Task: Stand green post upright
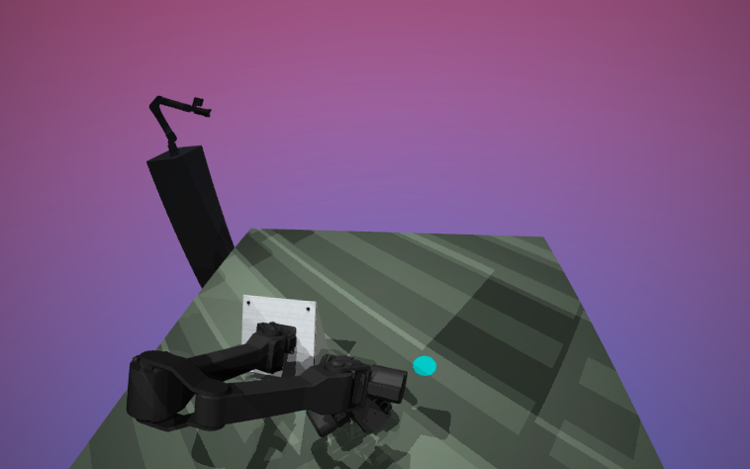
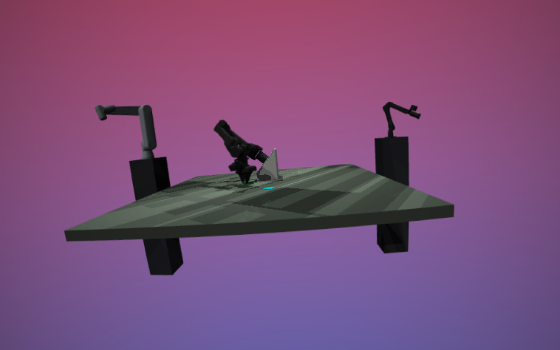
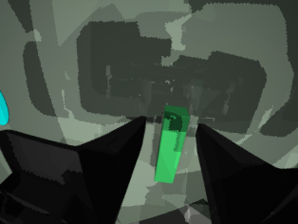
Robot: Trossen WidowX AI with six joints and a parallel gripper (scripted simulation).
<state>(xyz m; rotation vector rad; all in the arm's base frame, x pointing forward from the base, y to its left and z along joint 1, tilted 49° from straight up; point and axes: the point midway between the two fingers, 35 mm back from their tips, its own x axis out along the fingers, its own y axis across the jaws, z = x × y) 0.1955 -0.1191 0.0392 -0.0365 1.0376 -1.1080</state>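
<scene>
The cyan circle is 14 cm ahead of my gripper tip, 16 cm to the left of it and 1 cm below it. The rest, counted from my gripper tip: green post 2 cm behind, 1 cm to the left.
</scene>
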